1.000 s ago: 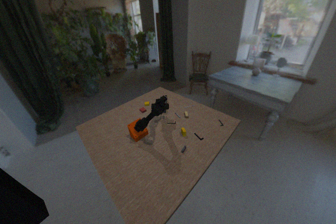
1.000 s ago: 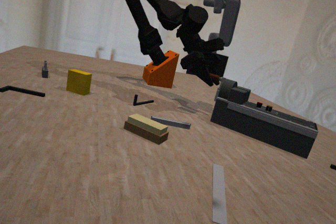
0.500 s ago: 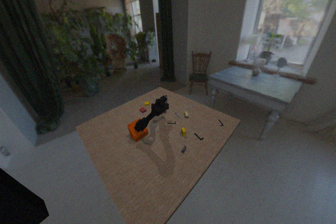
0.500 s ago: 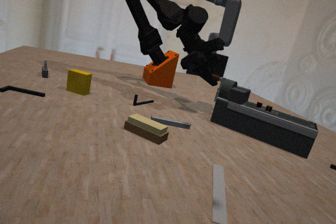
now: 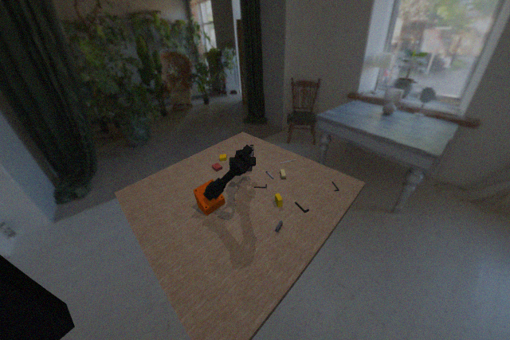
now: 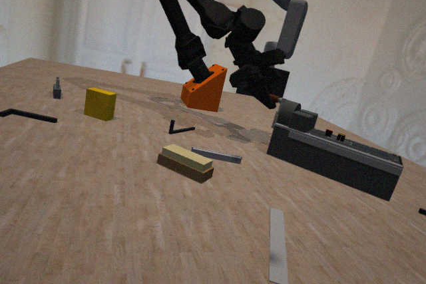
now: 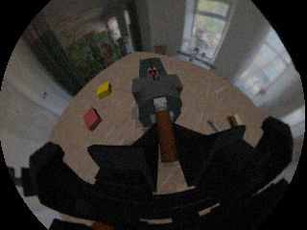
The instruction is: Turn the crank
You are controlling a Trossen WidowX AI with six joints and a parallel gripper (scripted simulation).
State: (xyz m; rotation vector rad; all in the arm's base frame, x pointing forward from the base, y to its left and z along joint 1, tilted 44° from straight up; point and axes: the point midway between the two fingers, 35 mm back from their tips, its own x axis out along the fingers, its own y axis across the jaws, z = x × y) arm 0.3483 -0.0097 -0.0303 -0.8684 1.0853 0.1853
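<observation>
The brown crank handle is 2 cm behind my gripper tip, 2 cm above it and 1 cm to the right of it. Also, from my gripper tip: red pointer: 12 cm ahead, 7 cm to the left, 1 cm below; then red block: 24 cm to the left, 9 cm below, 7 cm behind; then grey bar: 17 cm to the right, 9 cm below, 8 cm ahead.
</observation>
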